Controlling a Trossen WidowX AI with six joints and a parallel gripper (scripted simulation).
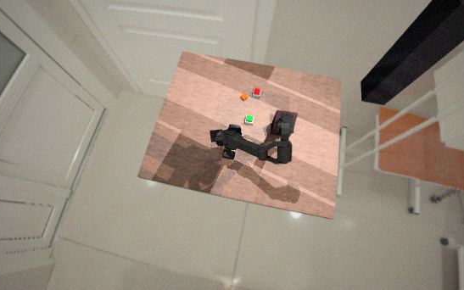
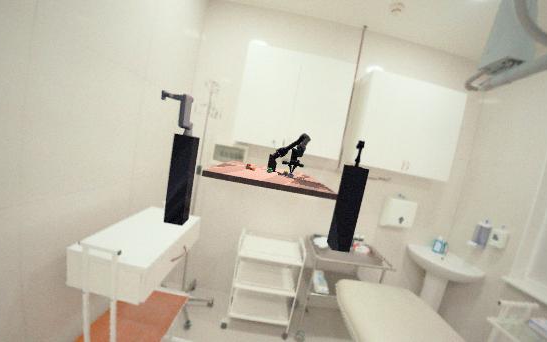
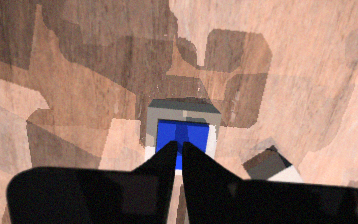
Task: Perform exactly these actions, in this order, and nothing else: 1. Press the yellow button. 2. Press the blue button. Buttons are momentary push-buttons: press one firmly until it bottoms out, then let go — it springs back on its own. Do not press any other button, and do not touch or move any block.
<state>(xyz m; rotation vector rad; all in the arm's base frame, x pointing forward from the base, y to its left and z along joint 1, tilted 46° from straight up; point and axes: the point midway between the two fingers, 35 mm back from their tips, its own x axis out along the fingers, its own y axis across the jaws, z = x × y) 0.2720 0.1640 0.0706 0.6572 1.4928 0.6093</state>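
The blue button lies 1 cm below my gripper tip. From my gripper tip the other things lie so: pale block: 9 cm to the right, 4 cm behind, 2 cm below; then green button: 19 cm to the right, 7 cm behind; then yellow button: 9 cm behind, 4 cm to the right.
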